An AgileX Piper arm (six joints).
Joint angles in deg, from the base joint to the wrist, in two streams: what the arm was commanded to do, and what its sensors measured. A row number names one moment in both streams.
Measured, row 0:
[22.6 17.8 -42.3 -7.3 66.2 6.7]
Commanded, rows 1 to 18:
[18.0 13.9 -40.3 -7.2 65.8 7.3]
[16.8 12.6 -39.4 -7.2 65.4 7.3]
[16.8 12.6 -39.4 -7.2 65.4 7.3]
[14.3 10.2 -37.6 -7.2 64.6 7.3]
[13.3 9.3 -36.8 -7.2 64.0 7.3]
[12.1 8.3 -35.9 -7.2 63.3 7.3]
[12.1 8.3 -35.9 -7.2 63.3 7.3]
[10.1 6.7 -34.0 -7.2 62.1 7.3]
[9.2 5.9 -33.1 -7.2 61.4 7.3]
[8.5 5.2 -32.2 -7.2 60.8 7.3]
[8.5 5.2 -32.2 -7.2 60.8 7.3]
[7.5 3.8 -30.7 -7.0 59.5 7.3]
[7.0 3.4 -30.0 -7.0 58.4 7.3]
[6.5 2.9 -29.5 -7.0 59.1 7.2]
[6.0 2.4 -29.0 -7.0 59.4 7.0]
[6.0 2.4 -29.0 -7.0 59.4 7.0]
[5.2 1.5 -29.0 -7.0 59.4 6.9]
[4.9 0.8 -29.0 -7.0 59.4 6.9]
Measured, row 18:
[6.1 2.6 -29.2 -7.2 60.0 6.6]
